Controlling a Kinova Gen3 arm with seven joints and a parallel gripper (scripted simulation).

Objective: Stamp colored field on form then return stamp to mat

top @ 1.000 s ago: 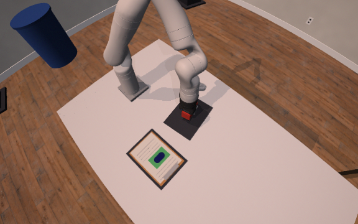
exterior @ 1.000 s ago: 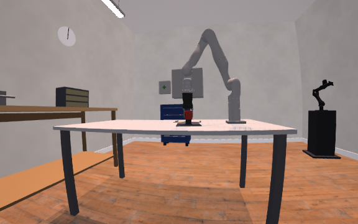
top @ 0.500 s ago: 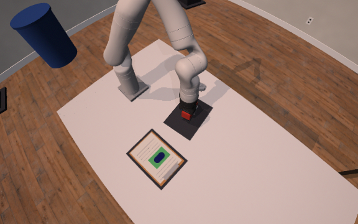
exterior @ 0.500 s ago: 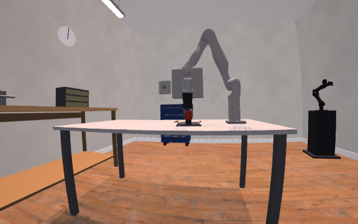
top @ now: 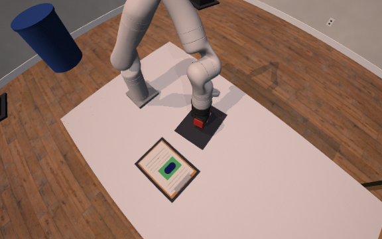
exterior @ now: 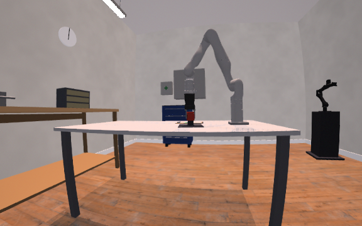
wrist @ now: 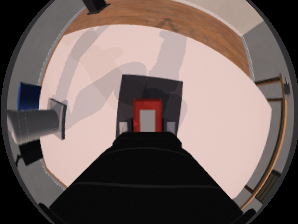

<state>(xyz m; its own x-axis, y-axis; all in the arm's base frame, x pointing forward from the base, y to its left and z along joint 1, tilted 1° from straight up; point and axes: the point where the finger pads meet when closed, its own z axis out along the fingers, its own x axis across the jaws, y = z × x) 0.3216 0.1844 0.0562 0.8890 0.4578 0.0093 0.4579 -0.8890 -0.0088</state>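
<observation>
Now: hand 20 mm above the red stamp. Also, from my hand: dark mat: 70 mm below; then form: 110 mm ahead, 260 mm to the right, 70 mm below.
</observation>
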